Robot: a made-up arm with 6 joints. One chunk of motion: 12 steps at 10 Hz.
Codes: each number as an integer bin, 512 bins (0 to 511) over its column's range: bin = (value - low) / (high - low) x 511, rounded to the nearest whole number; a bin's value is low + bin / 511 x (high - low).
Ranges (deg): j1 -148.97..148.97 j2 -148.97..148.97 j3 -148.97..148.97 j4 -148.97..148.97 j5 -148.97..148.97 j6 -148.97..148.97
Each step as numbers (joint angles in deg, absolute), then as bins.
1 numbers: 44.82 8.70 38.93 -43.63 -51.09 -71.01
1 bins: 332 270 322 181 168 134
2 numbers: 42.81 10.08 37.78 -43.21 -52.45 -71.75
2 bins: 329 273 320 181 166 132
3 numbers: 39.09 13.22 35.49 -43.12 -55.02 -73.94
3 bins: 323 278 316 182 161 129
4 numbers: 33.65 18.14 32.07 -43.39 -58.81 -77.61
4 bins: 313 287 311 181 155 122
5 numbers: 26.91 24.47 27.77 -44.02 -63.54 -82.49
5 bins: 302 297 303 180 147 114
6 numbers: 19.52 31.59 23.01 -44.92 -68.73 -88.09
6 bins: 289 310 295 178 138 104
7 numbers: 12.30 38.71 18.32 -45.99 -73.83 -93.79
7 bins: 277 322 287 177 129 95
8 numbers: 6.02 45.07 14.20 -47.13 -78.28 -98.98
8 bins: 266 333 280 175 121 86
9 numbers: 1.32 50.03 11.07 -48.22 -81.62 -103.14
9 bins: 258 341 274 173 116 79
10 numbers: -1.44 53.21 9.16 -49.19 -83.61 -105.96
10 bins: 253 347 271 171 112 74
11 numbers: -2.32 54.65 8.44 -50.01 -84.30 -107.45
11 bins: 252 349 270 170 111 71
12 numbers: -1.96 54.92 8.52 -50.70 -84.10 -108.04
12 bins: 252 350 270 169 111 70
